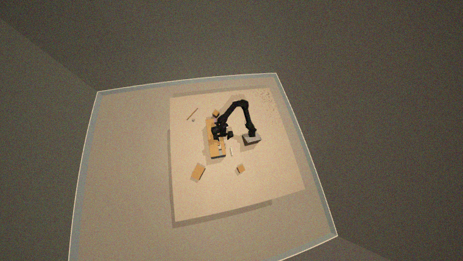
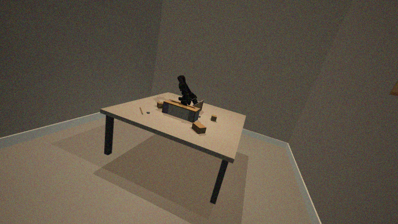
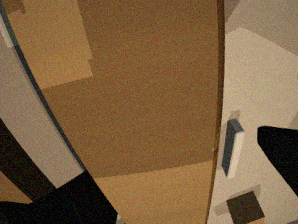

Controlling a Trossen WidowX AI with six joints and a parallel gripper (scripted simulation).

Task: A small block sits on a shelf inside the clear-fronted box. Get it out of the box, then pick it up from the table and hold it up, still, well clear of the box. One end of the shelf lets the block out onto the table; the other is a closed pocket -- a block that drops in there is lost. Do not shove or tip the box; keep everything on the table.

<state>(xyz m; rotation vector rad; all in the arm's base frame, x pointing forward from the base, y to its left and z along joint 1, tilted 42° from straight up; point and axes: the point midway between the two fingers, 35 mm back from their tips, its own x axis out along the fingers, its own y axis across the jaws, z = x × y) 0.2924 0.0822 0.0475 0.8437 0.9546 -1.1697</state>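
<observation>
Now: gripper tip 4 cm short of the long wooden box, 3 cm to the left of it and 3 cm above it. The rest, counted from my gripper tip: thin wooden stick (35 cm to the right, 33 cm ahead, 8 cm below); orange block (5 cm ahead, 3 cm to the left); flat tan block (29 cm to the left, 25 cm ahead, 6 cm below).
</observation>
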